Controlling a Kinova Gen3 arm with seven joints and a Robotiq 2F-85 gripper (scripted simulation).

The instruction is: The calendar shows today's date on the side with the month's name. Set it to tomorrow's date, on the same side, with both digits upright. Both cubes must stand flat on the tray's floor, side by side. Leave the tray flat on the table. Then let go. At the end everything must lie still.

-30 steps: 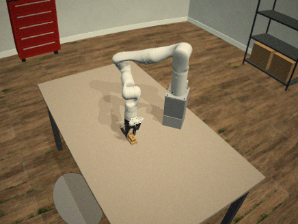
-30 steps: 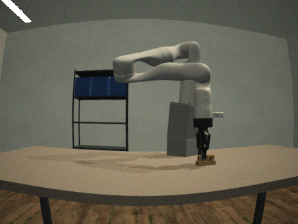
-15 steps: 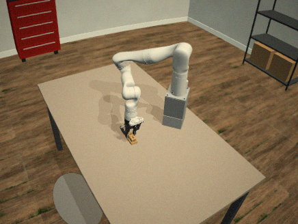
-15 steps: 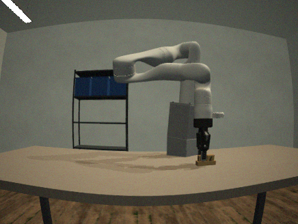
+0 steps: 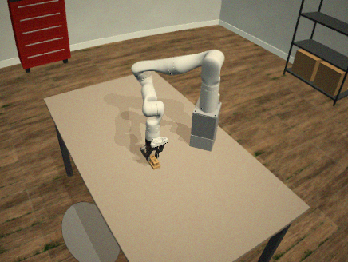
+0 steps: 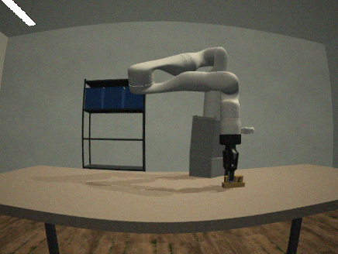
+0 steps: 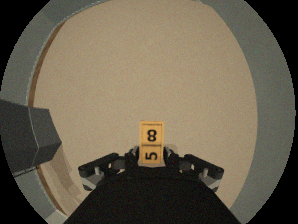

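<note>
Right now my hand is 20 mm to the right of the wooden calendar tray and 30 mm above it.
</note>
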